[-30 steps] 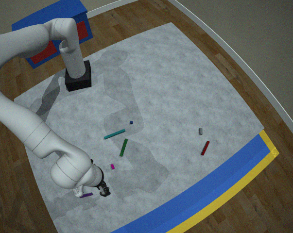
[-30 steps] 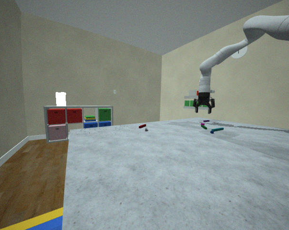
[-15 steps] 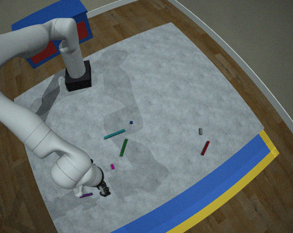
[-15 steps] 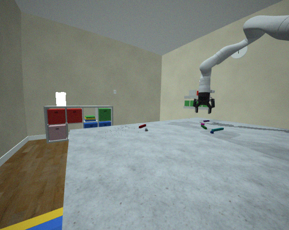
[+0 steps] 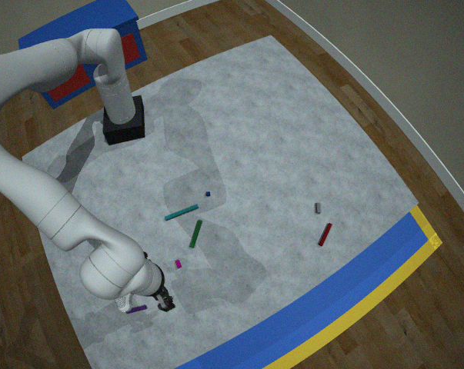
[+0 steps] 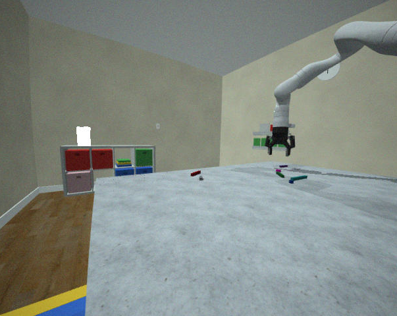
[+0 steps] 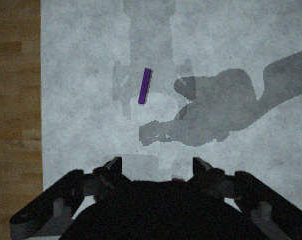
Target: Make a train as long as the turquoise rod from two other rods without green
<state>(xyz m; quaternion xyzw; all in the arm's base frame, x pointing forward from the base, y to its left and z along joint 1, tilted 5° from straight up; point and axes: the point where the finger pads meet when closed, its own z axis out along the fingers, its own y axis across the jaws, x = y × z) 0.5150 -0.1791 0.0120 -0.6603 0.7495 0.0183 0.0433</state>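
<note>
My hand is 47 cm to the right of the grey rod, 9 cm short of it and 7 cm above it. The rest, counted from my hand: purple rod (11 cm to the right, 7 cm below, 1 cm ahead); magenta rod (7 cm below, 6 cm to the left, 3 cm behind); green rod (15 cm to the left, 7 cm below, 7 cm behind).
</note>
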